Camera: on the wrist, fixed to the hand. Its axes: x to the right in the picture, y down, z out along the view.
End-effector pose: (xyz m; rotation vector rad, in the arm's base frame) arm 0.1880 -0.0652 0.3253 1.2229 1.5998 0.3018
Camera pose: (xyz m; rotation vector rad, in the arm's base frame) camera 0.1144 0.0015 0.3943 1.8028 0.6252 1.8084
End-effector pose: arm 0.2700 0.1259 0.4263 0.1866 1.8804 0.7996
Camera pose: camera 0.1583 0.1087 0.4694 1.2141 1.7157 2.3183
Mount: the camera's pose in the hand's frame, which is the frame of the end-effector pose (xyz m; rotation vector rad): 0.0095 0.0378 -0.1145 -0.4378 0.4608 1.4276
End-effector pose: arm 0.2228 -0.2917 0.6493 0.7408 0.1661 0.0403
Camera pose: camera 0.2141 -0.1864 0.5904 0.2706 0.0310 1.5641
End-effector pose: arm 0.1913 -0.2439 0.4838 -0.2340 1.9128 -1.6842
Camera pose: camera 0.1327 -0.1438 0.4496 1.1722 1.8565 -0.3467
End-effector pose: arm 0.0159 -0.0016 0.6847 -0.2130 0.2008 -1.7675
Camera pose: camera 0.0209 -0.0164 0.5648 0.0559 0.8344 -0.3035
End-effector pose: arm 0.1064 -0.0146 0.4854 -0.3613 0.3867 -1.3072
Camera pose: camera 0.0870 -0.0199 0.3661 -0.0610 1.0707 0.1344
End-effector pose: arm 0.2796 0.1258 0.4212 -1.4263 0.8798 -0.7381
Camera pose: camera 0.1830 0.0606 0.3890 -0.6148 2.1322 0.2786
